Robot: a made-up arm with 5 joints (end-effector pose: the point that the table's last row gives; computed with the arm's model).
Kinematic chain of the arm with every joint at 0, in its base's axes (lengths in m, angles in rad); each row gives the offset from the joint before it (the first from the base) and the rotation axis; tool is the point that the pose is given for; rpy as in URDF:
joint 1: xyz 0 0 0.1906 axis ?
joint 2: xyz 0 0 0 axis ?
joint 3: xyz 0.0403 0 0.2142 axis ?
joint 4: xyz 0.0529 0 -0.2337 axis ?
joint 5: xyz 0.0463 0 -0.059 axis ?
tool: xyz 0 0 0 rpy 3.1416 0 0
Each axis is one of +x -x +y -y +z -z.
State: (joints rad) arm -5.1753 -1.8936 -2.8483 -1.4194 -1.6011
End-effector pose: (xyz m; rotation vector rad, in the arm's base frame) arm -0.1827 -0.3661 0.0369 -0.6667 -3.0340 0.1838
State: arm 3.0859 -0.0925 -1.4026 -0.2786 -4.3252
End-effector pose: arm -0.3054 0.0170 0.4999 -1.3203 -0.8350 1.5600
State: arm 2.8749 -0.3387 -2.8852 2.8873 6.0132
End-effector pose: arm 0.0404 -0.0110 0.5942 0.0046 -2.8143 -0.1268
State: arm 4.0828 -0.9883 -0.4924 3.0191 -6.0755
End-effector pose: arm -0.0137 -0.0189 0.3256 -0.6012 1.5652 0.8820
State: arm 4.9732 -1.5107 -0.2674 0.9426 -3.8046
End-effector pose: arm 0.0209 -0.0785 0.3383 0.8019 2.3920 -0.9341
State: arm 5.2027 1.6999 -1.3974 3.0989 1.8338
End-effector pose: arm 0.0746 -0.1398 -0.0469 -0.0378 0.3310 -2.3717
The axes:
joint 1: +z
joint 2: +y
joint 3: +y
joint 4: +y
joint 5: -z

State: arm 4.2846 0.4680 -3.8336 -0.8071 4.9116
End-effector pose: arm 0.0188 0.0412 0.5703 -0.9828 0.3186 -0.2079
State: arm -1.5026 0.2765 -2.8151 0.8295 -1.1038
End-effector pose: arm 0.0162 -0.2377 0.6621 1.4185 -0.2867 0.4396
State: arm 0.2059 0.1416 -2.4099 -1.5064 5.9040
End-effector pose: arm 0.1400 0.0292 0.6078 -0.8903 -0.2681 2.8280
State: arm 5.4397 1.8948 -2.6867 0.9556 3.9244
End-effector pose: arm 0.2857 -0.3210 -0.1081 -2.1633 -2.0465 -0.0074
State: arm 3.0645 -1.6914 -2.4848 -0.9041 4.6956
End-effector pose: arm 0.4824 -0.0373 0.2143 -1.4426 1.5323 -1.0681
